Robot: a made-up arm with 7 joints. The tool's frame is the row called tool.
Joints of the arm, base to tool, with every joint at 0 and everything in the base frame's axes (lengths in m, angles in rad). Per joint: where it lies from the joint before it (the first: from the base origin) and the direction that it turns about. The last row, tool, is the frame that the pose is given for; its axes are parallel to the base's.
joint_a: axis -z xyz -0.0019 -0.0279 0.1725
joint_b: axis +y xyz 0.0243 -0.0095 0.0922
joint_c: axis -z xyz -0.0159 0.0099 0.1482
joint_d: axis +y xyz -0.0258 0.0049 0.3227
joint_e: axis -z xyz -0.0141 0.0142 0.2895
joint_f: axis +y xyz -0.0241 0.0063 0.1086
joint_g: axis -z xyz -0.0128 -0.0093 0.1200
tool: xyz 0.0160 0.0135 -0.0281
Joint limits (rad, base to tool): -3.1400..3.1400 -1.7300..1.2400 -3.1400..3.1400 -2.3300..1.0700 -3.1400..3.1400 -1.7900..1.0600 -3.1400..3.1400
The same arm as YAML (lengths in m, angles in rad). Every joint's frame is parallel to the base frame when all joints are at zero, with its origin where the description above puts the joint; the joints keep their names.
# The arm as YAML. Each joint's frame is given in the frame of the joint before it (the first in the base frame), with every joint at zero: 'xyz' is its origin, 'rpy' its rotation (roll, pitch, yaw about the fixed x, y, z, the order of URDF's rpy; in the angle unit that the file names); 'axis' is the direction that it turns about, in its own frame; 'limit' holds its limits. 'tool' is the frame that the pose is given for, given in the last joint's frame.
units:
  length: m
  angle: rad
joints:
  - name: joint_a
    type: revolute
    origin:
      xyz: [-0.0019, -0.0279, 0.1725]
      rpy: [0.0, 0.0, 0.0]
    axis: [0.0, 0.0, -1.0]
    limit:
      lower: -3.14
      upper: 3.14
  - name: joint_b
    type: revolute
    origin:
      xyz: [0.0243, -0.0095, 0.0922]
      rpy: [0.0, 0.0, 0.0]
    axis: [0.0, 1.0, 0.0]
    limit:
      lower: -1.73
      upper: 1.24
  - name: joint_c
    type: revolute
    origin:
      xyz: [-0.0159, 0.0099, 0.1482]
      rpy: [0.0, 0.0, 0.0]
    axis: [0.0, 0.0, -1.0]
    limit:
      lower: -3.14
      upper: 3.14
  - name: joint_d
    type: revolute
    origin:
      xyz: [-0.0258, 0.0049, 0.3227]
      rpy: [0.0, 0.0, 0.0]
    axis: [0.0, 1.0, 0.0]
    limit:
      lower: -2.33
      upper: 1.07
  - name: joint_e
    type: revolute
    origin:
      xyz: [-0.0141, 0.0142, 0.2895]
      rpy: [0.0, 0.0, 0.0]
    axis: [0.0, 0.0, -1.0]
    limit:
      lower: -3.14
      upper: 3.14
  - name: joint_f
    type: revolute
    origin:
      xyz: [-0.0241, 0.0063, 0.1086]
      rpy: [0.0, 0.0, 0.0]
    axis: [0.0, 1.0, 0.0]
    limit:
      lower: -1.79
      upper: 1.06
  - name: joint_g
    type: revolute
    origin:
      xyz: [-0.0128, -0.0093, 0.12]
      rpy: [0.0, 0.0, 0.0]
    axis: [0.0, 0.0, -1.0]
    limit:
      lower: -3.14
      upper: 3.14
tool:
  origin:
    xyz: [0.016, 0.0135, -0.0281]
    rpy: [0.0, 0.0, 0.0]

